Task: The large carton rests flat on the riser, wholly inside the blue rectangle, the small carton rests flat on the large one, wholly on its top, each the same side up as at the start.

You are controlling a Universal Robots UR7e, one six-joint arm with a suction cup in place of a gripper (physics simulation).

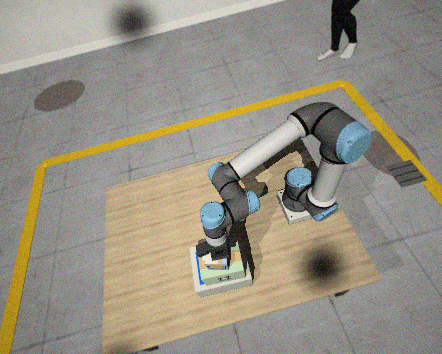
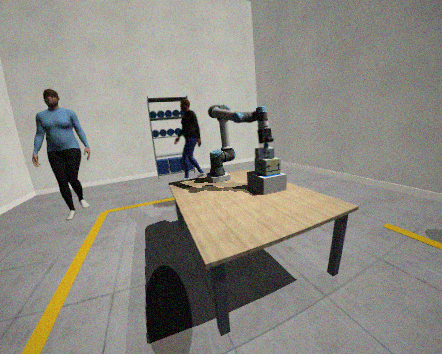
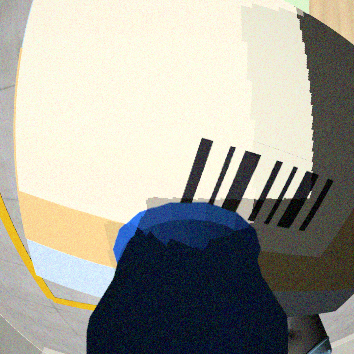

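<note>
The large carton (image 1: pixel 224 276) (image 2: pixel 267 166), green-sided with a tan top (image 3: pixel 60 221), rests flat on the grey riser (image 1: pixel 219 287) (image 2: pixel 267 183), inside the blue rectangle (image 1: pixel 198 268) (image 2: pixel 269 174). The small carton (image 1: pixel 215 264) (image 2: pixel 264 153), with a cream top and a barcode (image 3: pixel 123 105), rests flat on the large one's top. My suction cup (image 1: pixel 218 253) (image 2: pixel 265 144) (image 3: pixel 186 218) stands straight over the small carton's top, at or just above it. I cannot tell whether there is a gap. The suction is off and the cup holds nothing.
The riser stands on a wooden table (image 1: pixel 149 228) (image 2: pixel 255 218), with the robot base (image 1: pixel 293 215) at its back right. A yellow line (image 1: pixel 219 116) marks the floor. One person (image 1: pixel 342 28) (image 2: pixel 189 137) walks near a shelf rack (image 2: pixel 167 100), and another (image 2: pixel 61 147) is at the left.
</note>
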